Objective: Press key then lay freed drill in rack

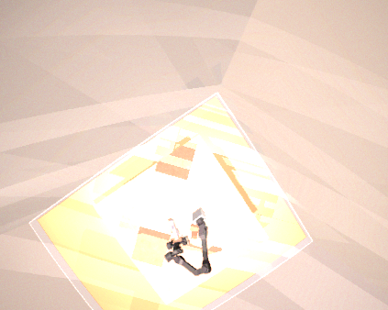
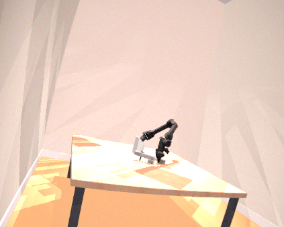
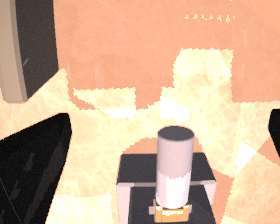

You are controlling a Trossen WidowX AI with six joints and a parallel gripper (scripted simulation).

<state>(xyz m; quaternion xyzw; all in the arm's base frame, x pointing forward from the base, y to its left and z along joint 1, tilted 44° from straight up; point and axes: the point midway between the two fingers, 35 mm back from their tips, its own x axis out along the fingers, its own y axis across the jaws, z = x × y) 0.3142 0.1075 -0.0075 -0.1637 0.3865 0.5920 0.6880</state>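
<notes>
The drill lies 2 cm behind my gripper tip, 5 cm to the right of it and 2 cm above it.
</notes>
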